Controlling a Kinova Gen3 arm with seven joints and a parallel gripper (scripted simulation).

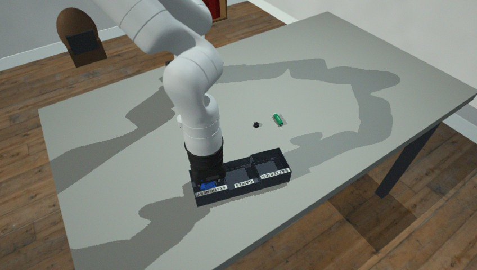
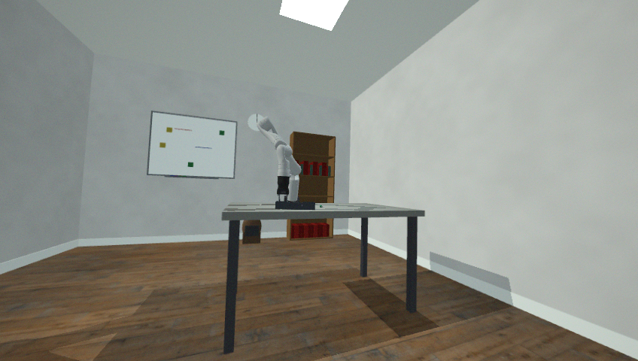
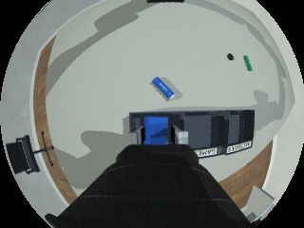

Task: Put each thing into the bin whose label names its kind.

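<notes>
Right now my hand is 2 cm above the blue block. The rest, counted from my hand: blue battery: 7 cm behind, 4 cm to the left, 4 cm below; black piece: 25 cm to the left, 8 cm behind, 4 cm below; small white thing: 3 cm below.
</notes>
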